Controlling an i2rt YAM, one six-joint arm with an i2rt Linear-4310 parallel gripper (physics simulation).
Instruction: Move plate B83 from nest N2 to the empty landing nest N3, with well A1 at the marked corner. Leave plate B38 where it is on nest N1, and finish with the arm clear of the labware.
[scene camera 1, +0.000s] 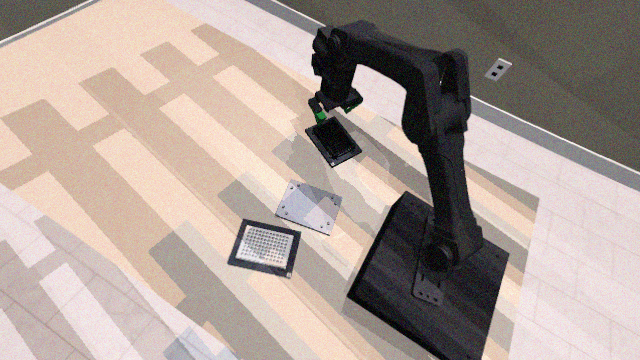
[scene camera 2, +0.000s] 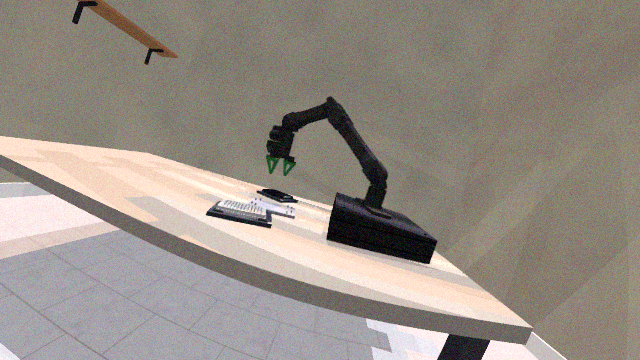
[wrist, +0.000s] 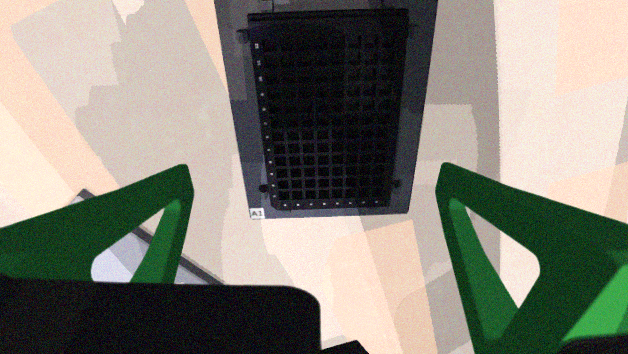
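Note:
Black plate B83 sits on dark nest N2, whose A1 tag shows at its lower left corner in the wrist view. My gripper is open and empty above this plate, its green fingers wide apart; in the wrist view the plate lies ahead, between the fingertip lines. Light grey nest N3 is bare, with small pegs; part shows behind the left finger in the wrist view. White plate B38 sits on dark nest N1.
The arm's black base box stands right of the nests in both scene views. N3 lies between N1 and N2. The table's edge runs along the front in scene camera 2. A wall shelf hangs far above.

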